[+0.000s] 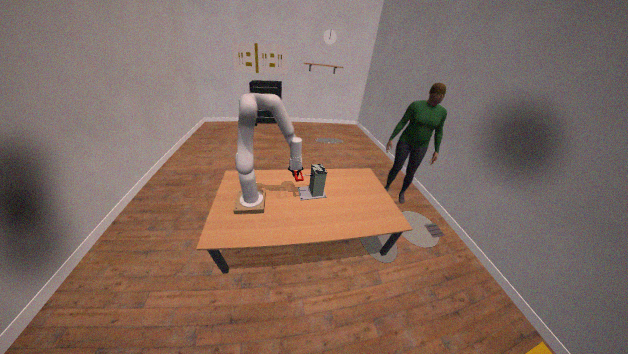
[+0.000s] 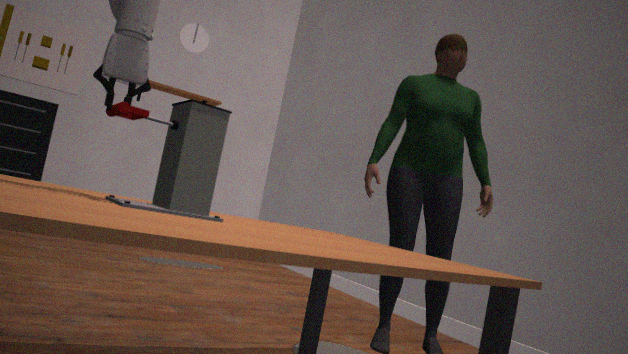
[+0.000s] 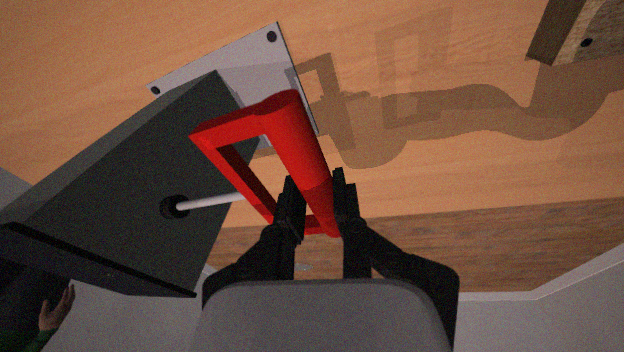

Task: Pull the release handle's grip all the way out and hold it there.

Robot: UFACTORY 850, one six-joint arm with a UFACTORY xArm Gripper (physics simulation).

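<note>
The release handle's red grip [image 1: 299, 178] [image 2: 131, 111] [image 3: 298, 145] is a closed loop with a thick round bar on its outer side. A thin pale rod [image 2: 161, 121] [image 3: 210, 200] runs from the grip's inner side into a dark round bushing [image 2: 174, 125] on the grey-green post [image 1: 317, 182] [image 2: 192, 155] [image 3: 135, 170]. A stretch of rod shows between grip and post. My gripper [image 2: 119, 104] [image 3: 318, 183] is shut on the grip's round bar near one end, one finger inside the loop and one outside. The grip hangs well above the table, beside the post.
The post stands on a pale base plate [image 1: 304, 194] [image 2: 145, 207] [image 3: 255, 65] with dark bolts, on the wooden table [image 1: 280, 225] [image 2: 280, 240]. My arm's base block [image 1: 249, 208] [image 3: 560, 35] is on the table's left. A person in green [image 1: 420, 125] [image 2: 432, 130] stands beyond the table's right side.
</note>
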